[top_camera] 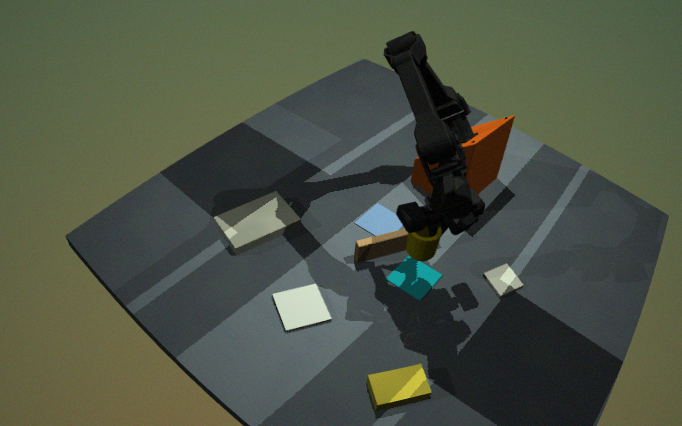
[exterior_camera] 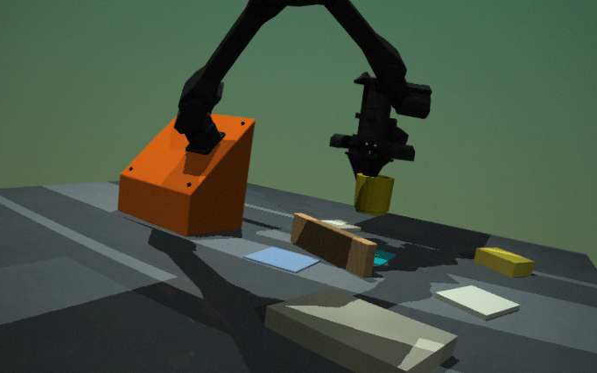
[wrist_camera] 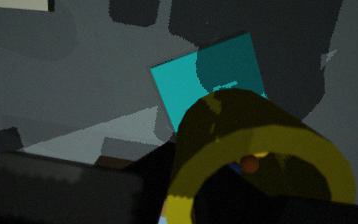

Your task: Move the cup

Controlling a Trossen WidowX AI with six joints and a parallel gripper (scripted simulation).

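The teal pad is 30 mm ahead of my gripper tip, 10 mm to the right of it and 130 mm below it. The rest, counted from my gripper tip: yellow cup (20 mm ahead, 10 mm to the right); then orange marble (30 mm ahead, 30 mm to the right, 20 mm below); then wooden bar (10 mm behind, 90 mm to the right, 100 mm below).
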